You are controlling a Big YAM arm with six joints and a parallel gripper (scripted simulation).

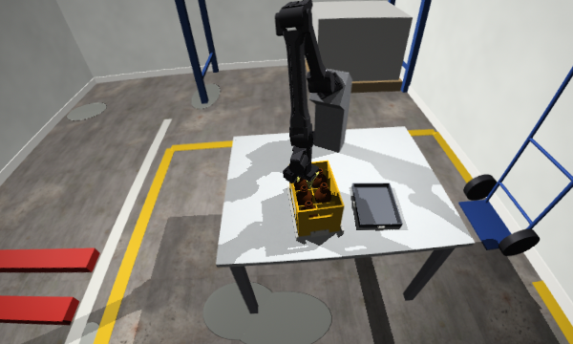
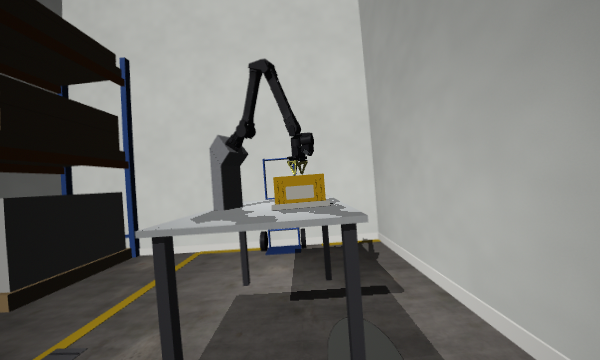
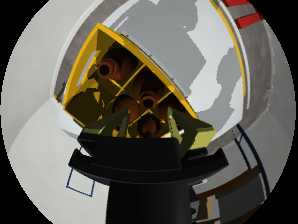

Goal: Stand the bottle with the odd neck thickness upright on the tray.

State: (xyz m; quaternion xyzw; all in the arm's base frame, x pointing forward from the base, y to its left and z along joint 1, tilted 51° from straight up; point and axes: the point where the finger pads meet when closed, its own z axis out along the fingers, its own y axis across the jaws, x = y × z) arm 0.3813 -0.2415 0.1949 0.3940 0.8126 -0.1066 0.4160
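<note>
My gripper is now 110 mm above the crate, 40 mm to the right of it and 10 mm short of it. From my hand the other things lie so: dark tray: 310 mm to the left, 180 mm below, 140 mm ahead; then brown bottle: 110 mm to the left, 100 mm below, 60 mm behind.
</note>
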